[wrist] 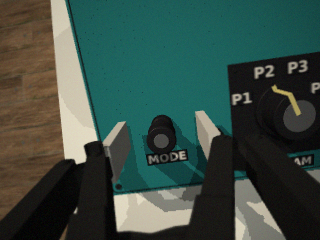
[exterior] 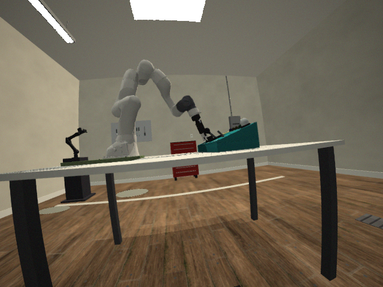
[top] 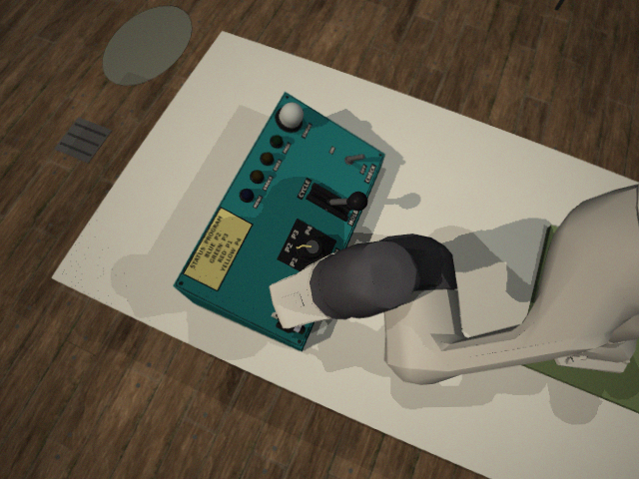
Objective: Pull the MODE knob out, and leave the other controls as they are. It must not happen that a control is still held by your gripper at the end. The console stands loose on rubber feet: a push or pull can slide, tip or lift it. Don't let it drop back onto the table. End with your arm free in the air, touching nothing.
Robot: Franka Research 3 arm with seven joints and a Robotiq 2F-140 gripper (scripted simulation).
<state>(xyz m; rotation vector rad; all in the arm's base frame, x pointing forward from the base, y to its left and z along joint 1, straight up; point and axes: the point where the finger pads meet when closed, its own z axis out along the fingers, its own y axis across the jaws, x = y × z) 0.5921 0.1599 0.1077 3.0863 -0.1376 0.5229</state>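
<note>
Right now the mode knob is 10 mm ahead of my hand and 20 mm below it. Also, from my hand: cycle lever 40 mm behind, 240 mm to the right, 10 mm below; program dial 10 mm ahead, 120 mm to the right, 20 mm below; teal console 20 mm ahead, 180 mm to the right, 40 mm below.
</note>
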